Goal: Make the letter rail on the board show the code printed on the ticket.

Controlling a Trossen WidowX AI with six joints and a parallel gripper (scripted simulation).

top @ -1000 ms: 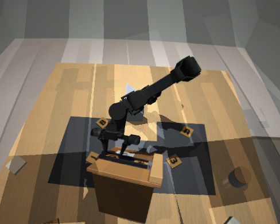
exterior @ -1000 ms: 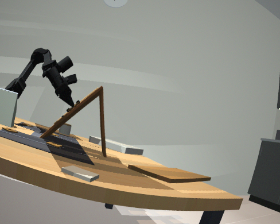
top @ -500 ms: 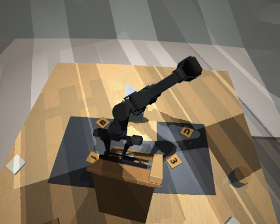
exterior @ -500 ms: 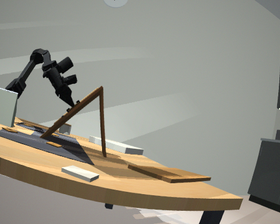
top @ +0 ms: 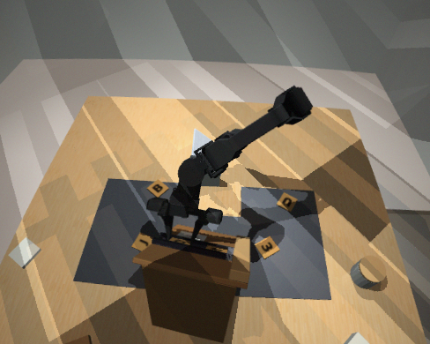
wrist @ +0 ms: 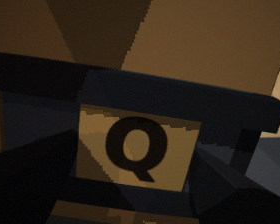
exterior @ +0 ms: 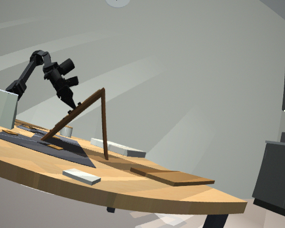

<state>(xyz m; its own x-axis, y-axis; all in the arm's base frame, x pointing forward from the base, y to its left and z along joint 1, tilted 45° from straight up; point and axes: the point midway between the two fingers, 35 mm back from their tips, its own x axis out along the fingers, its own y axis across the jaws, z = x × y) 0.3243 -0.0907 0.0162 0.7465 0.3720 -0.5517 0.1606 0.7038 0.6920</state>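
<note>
The tile marked 4 lies 90 mm to the left of my gripper tip and 20 mm ahead of it. Round my gripper tip: q tile right at my gripper tip; then dark mat 170 mm below, 140 mm behind, 60 mm to the left; then white ticket 80 mm below, 60 mm behind, 20 mm to the left.
</note>
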